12 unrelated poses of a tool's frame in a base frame.
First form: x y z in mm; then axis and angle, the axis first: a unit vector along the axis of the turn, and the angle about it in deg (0 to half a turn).
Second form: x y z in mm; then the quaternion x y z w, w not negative. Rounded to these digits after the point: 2 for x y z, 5 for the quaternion.
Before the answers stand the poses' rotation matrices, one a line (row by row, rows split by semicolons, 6 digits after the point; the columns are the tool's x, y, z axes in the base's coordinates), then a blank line. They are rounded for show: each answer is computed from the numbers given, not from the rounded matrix.
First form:
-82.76 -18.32 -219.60 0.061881 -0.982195 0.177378 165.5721
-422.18 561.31 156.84 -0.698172 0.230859 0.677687 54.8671
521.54 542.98 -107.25 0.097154 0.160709 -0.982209 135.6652
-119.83 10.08 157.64 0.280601 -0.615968 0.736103 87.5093
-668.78 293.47 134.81 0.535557 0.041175 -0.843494 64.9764
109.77 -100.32 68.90 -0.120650 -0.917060 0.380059 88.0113
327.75 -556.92 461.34 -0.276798 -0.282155 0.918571 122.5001
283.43 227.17 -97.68 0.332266 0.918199 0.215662 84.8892
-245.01 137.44 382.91 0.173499 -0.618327 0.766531 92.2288
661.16 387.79 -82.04 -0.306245 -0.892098 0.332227 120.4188
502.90 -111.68 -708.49 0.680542 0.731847 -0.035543 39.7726
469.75 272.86 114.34 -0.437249 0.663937 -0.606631 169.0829
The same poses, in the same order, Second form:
-0.960924 -0.163837 -0.223119; -0.075446 0.930529 -0.358364; 0.266332 -0.327527 -0.906528
0.782407 -0.622650 -0.012060; 0.485801 0.598100 0.637396; -0.389662 -0.504562 0.770442
-0.699078 0.713198 -0.051369; -0.659635 -0.670968 -0.338651; -0.275992 -0.202859 0.939509
0.118772 -0.900737 -0.417811; 0.570077 0.406385 -0.714047; 0.812961 -0.153375 0.561757
0.588490 0.777043 -0.223348; -0.751595 0.423970 -0.505327; -0.297968 0.465246 0.833523
0.048754 -0.273026 -0.960770; 0.486634 0.846517 -0.215864; 0.872245 -0.457019 0.174135
-0.419518 -0.654651 -0.628838; 0.894777 -0.414914 -0.164988; -0.152905 -0.631885 0.759830
0.189648 0.063104 0.979822; 0.492713 0.857067 -0.150564; -0.849275 0.511325 0.131449
-0.007618 -0.877402 -0.479695; 0.654500 0.358307 -0.665767; 0.756024 -0.319032 0.571530
-0.365045 0.125032 -0.922556; 0.698022 0.692469 -0.182351; 0.616042 -0.710531 -0.340057
0.875764 0.137993 0.462596; 0.092516 0.892533 -0.441391; -0.473791 0.429352 0.768882
-0.602989 -0.460469 0.651439; -0.690247 -0.108255 -0.715430; 0.399955 -0.881050 -0.252560

-82.76 -18.32 -219.60 0.06139 -0.97442 0.17597 0.12557
-422.18 561.31 156.84 -0.32166 0.10636 0.31222 0.88755
521.54 542.98 -107.25 0.08997 0.14883 -0.90961 0.37731
-119.83 10.08 157.64 0.19406 -0.42599 0.50907 0.72231
-668.78 293.47 134.81 0.28766 0.02212 -0.45306 0.84350
109.77 -100.32 68.90 -0.08382 -0.63711 0.26404 0.71927
327.75 -556.92 461.34 -0.24268 -0.24737 0.80534 0.48099
283.43 227.17 -97.68 0.22424 0.61967 0.14555 0.73793
-245.01 137.44 382.91 0.12505 -0.44564 0.55246 0.69322
661.16 387.79 -82.04 -0.26577 -0.77420 0.28832 0.49683
502.90 -111.68 -708.49 0.23149 0.24894 -0.01209 0.94037
469.75 272.86 114.34 -0.43527 0.66093 -0.60388 0.09513

